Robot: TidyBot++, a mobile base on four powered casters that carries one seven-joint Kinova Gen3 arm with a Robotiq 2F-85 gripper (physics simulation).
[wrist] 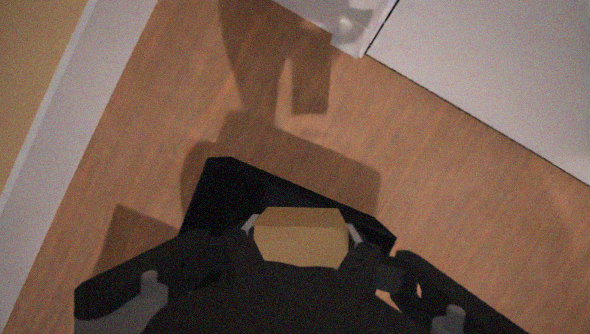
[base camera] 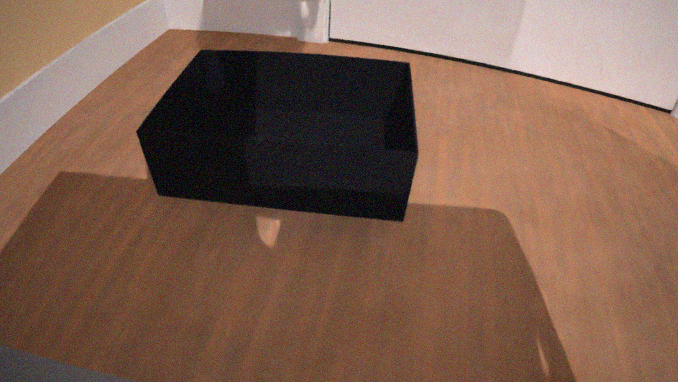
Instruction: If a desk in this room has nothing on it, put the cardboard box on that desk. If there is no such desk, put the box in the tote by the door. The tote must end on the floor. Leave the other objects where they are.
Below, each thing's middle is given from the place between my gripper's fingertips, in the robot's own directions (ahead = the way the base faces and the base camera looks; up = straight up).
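Labels:
From my hand: cardboard box (wrist: pixel 301 236), 1 cm to the right, 3 cm behind, 1 cm above; black tote (base camera: pixel 327 134), 10 cm behind, 20 cm below. Nearest to my hand of the things named here, going by their middles: the box.

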